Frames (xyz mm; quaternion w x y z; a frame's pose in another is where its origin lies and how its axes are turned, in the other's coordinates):
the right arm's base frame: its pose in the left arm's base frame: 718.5 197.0 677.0 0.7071 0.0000 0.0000 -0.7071
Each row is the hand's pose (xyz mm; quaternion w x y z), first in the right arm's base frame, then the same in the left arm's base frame.
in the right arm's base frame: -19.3 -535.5 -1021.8 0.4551 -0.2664 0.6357 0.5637
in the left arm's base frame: 183.0 216.3 -344.8 0.7204 0.2611 0.6379 0.0768
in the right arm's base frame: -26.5 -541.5 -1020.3 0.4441 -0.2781 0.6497 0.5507
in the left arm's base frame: 177.0 223.5 -343.3 0.7034 0.2628 0.6561 0.0754
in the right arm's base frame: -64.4 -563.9 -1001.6 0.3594 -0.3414 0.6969 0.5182
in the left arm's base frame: 154.6 261.4 -324.6 0.6206 0.2514 0.7342 0.1123
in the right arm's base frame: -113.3 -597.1 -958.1 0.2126 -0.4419 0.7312 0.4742
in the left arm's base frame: 121.4 310.3 -281.1 0.4856 0.2046 0.8295 0.1850
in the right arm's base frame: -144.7 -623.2 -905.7 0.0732 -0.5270 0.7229 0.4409
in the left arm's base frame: 95.3 341.7 -228.7 0.3635 0.1385 0.8838 0.2600
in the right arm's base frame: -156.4 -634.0 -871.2 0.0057 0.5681 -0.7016 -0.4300
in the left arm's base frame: 84.5 353.4 -194.2 0.3000 0.0944 0.8979 0.3081
